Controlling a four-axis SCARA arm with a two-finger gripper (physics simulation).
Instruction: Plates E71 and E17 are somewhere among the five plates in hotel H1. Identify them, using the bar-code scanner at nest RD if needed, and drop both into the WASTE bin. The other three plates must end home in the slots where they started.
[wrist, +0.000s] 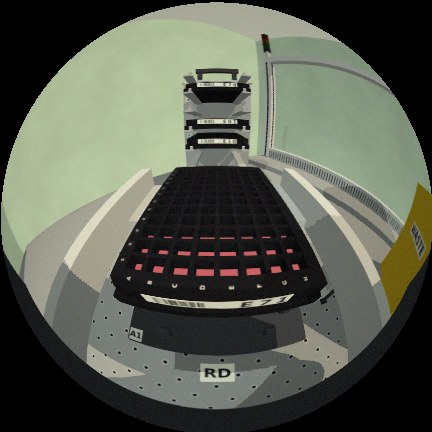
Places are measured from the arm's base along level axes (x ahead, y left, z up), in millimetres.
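Pixels of known places: gripper, between the fingertips: (216, 176).
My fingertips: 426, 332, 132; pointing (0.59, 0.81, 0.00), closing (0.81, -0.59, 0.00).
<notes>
Behind a point stands the place of what it marks, as x, y, z.
A black plate labelled E71 (217, 220) @[398, 293, 129], with pink in its wells near the label, lies level between the fingers of my gripper (216, 176) @[426, 332, 132]. My gripper is shut on this plate at its two long sides. The plate is over the dark nest block RD (215, 332) @[373, 261, 73]; it hides the nest's top, so contact cannot be told. Hotel H1 (192, 109) @[519, 543, 206] stands behind, holding plates E70 (217, 92) @[499, 429, 222], E01 (185, 123) @[454, 437, 173] and E10 (189, 142) @[456, 433, 146]. Plate E17 does not show. The yellow WASTE bin (397, 270) @[596, 74, 69] is partly visible at the right edge.
An A1 tag (135, 334) @[323, 283, 73] is at the nest's front left, and an RD sign (217, 373) @[349, 226, 13] lies on the perforated deck (175, 390) @[299, 225, 13]. A small dark part (327, 296) @[494, 201, 26] shows right of the plate. A signal light (265, 43) @[1006, 694, 743] and a framed window panel (340, 110) are at the back right.
</notes>
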